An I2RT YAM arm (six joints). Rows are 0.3 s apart.
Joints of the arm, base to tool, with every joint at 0 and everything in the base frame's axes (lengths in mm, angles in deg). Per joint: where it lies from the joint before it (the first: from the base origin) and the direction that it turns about. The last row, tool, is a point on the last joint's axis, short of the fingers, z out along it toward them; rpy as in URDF.
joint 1: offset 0 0 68 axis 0 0 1
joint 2: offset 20 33.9 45.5 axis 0 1 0
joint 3: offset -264 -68.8 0 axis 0 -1 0
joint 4: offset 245 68.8 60 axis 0 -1 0
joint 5: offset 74 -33.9 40.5 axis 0 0 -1
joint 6: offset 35.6 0 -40.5 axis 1 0 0
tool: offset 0 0 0 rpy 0 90 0
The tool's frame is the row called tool.
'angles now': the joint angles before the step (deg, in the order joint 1, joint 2, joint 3, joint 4, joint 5, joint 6). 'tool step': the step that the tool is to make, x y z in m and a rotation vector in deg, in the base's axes. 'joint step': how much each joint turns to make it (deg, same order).
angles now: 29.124, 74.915, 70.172, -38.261, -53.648, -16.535
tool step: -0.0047, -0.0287, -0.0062, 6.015, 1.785, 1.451
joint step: -5.909, -3.933, -5.010, 1.373, -9.601, -0.887
